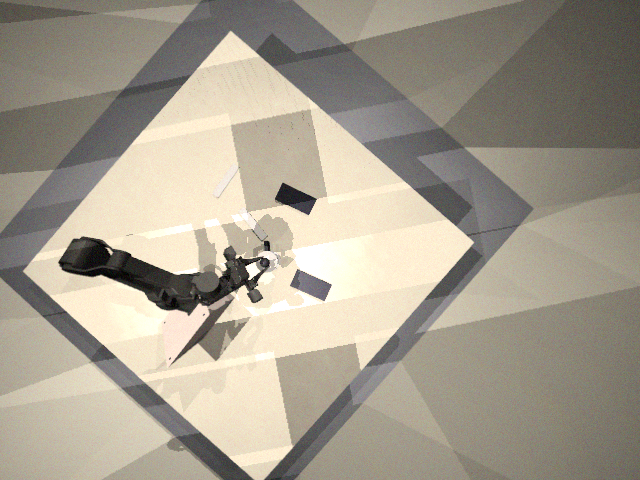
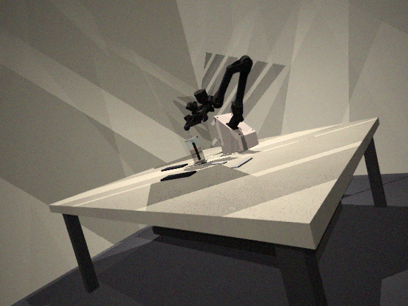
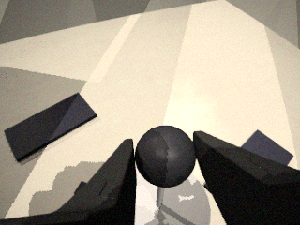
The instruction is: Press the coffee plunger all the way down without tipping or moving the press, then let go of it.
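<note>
Right now the coffee press is 20 mm to the left of my gripper tip and 110 mm below it.
</note>
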